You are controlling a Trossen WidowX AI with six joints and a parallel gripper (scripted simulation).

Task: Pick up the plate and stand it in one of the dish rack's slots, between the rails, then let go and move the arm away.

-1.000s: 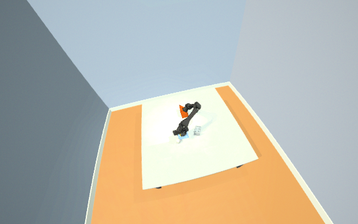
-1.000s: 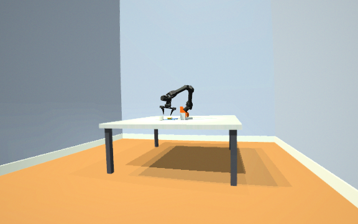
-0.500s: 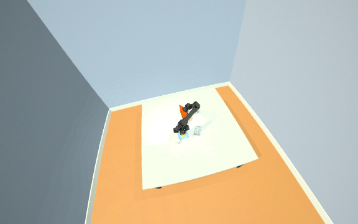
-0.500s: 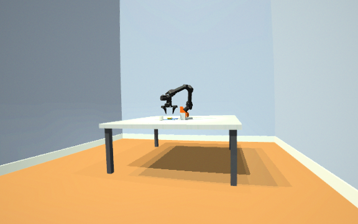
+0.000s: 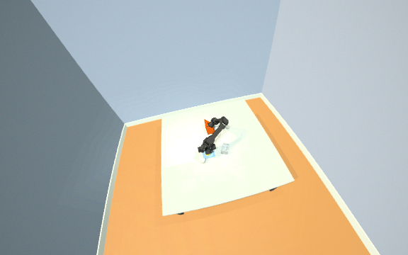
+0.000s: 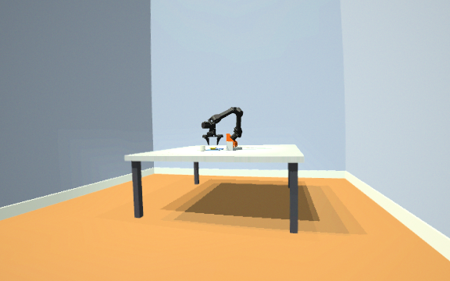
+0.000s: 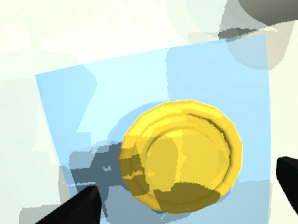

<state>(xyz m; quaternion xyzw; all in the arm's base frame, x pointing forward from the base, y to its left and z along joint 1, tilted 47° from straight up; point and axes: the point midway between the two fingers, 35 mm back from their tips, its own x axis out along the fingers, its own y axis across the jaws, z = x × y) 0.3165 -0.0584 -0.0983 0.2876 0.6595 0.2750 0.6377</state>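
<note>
Now: gripper tip 30 mm above the yellow plate. Round my gripper tip: light blue mat 40 mm below, 20 mm behind, 10 mm to the left; white cup 80 mm ahead, 70 mm to the right, 20 mm below; see-through dish rack 200 mm to the left, 20 mm below.
</note>
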